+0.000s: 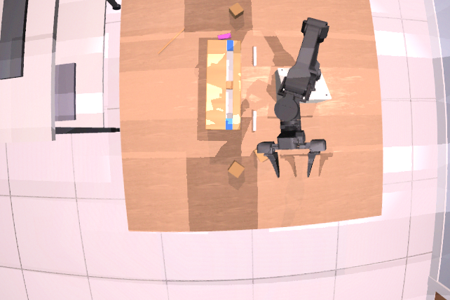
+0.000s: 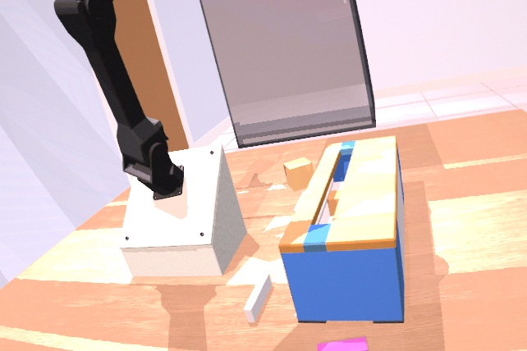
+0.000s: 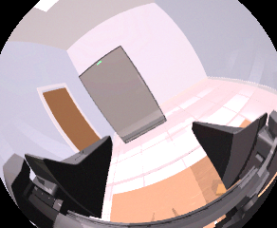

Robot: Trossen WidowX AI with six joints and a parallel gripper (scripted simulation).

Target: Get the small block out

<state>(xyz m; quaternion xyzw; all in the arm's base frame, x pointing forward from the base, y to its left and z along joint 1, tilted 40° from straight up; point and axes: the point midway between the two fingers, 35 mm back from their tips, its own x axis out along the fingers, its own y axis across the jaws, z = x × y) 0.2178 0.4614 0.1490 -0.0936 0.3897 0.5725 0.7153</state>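
The orange block lies 490 mm below my gripper tip, 340 mm to the right of it and 130 mm ahead of it. From my gripper tip the other things lie so: thin stick 600 mm to the right, 570 mm below, 380 mm ahead; then box 510 mm below, 340 mm to the right, 120 mm ahead.
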